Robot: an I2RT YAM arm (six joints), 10 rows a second.
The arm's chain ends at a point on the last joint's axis. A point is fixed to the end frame.
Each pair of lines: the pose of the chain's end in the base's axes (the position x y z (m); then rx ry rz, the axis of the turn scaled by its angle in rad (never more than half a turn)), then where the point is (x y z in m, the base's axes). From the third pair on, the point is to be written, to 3 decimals.
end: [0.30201 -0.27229 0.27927 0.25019 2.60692 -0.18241]
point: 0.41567 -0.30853 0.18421
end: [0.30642 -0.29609 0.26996 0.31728 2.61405 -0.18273]
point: 0.41733 -0.33636 0.17330
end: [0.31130 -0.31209 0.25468 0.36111 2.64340 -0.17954]
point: 0.418 -0.354 0.154
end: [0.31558 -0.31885 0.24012 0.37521 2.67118 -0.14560]
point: 0.420 -0.358 0.136
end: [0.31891 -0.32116 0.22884 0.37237 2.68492 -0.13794]
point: 0.422 -0.359 0.123
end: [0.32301 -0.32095 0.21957 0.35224 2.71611 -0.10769]
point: 0.424 -0.355 0.110
